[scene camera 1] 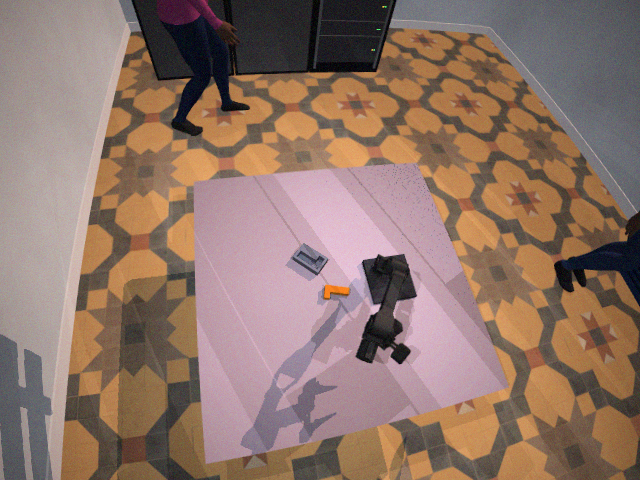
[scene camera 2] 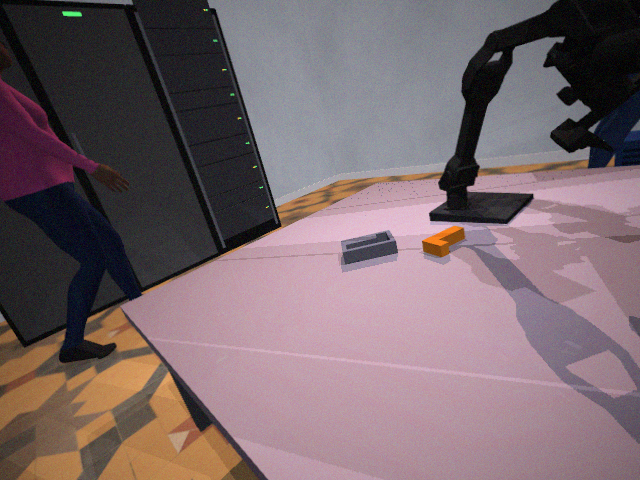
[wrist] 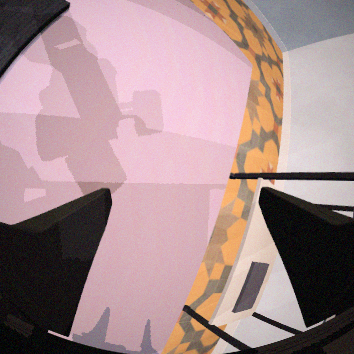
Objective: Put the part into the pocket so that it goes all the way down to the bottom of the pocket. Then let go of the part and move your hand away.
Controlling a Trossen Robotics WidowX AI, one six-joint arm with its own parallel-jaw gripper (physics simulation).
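Where they show: gripper, between the fingertips: (scene camera 1: 394, 349) (scene camera 2: 639, 132) (wrist: 186, 195); arm's base, origin of its link: (scene camera 1: 379, 268) (scene camera 2: 457, 206).
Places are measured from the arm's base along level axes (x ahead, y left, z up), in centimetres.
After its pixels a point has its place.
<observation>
The part, an orange L-shaped block (scene camera 1: 337, 290) @(x 23.6, y 3.1, z 0.6 cm) (scene camera 2: 436, 245) @(x 29.8, y 2.9, z 0.4 cm), lies flat on the pink table top. The grey block with the pocket (scene camera 1: 306, 264) @(x 32.3, y -13.2, z 1.2 cm) (scene camera 2: 369, 253) @(x 33.0, y -13.5, z -0.7 cm) sits a short distance from it, farther from the arm's base; its L-shaped recess faces up and looks empty. My gripper (scene camera 1: 383, 352) @(x 17.5, y 36.5, z 17.5 cm) (wrist: 186, 195) @(x 17.5, y 36.5, z 17.5 cm) is open and empty, its two black fingers wide apart. It hangs above the table on the other side of the arm's base, well away from both. In scene camera 2 it is at the upper right, partly overlapped by the arm. Part and pocket do not show in the wrist view.
The arm's black base plate (scene camera 1: 373, 294) @(x 8.2, y 10.3, z -0.7 cm) (scene camera 2: 483, 209) @(x 2.7, y 7.7, z -0.5 cm) stands close to the orange part. The pink table top (scene camera 1: 232, 310) @(x 69.8, y -4.7, z -2.3 cm) (scene camera 2: 310, 330) @(x 63.1, y -10.8, z -2.4 cm) carries the arm's shadow. Beyond its edges are patterned floor, dark server cabinets (scene camera 1: 271, 36) (scene camera 2: 98, 129) and people standing off the table.
</observation>
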